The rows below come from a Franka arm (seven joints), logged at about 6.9 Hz.
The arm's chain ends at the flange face. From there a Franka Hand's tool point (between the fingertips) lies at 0.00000 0.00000 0.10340 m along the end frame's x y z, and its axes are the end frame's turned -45 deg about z.
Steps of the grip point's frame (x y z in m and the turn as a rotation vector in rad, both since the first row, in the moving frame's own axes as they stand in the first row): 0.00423 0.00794 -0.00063 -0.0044 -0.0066 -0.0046; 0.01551 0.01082 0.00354 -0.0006 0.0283 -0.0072; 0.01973 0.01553 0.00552 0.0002 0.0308 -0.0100; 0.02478 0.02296 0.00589 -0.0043 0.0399 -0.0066; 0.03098 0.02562 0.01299 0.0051 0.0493 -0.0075; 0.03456 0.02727 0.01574 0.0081 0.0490 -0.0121; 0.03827 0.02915 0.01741 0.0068 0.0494 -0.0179; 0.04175 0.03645 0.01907 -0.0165 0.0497 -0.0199; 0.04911 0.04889 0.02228 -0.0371 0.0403 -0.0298
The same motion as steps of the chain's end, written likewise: 0.00876 0.00182 -0.00063 -0.0078 -0.0016 -0.0046; 0.01651 -0.00128 0.00358 0.0196 0.0204 -0.0072; 0.02271 -0.00069 0.00557 0.0219 0.0216 -0.0100; 0.03054 0.00133 0.00597 0.0252 0.0313 -0.0066; 0.03681 0.00020 0.01312 0.0385 0.0313 -0.0075; 0.04076 -0.00096 0.01587 0.0404 0.0289 -0.0121; 0.04460 -0.00231 0.01754 0.0397 0.0301 -0.0179; 0.05048 -0.00127 0.01921 0.0235 0.0468 -0.0199; 0.06364 0.00016 0.02244 0.0023 0.0547 -0.0298
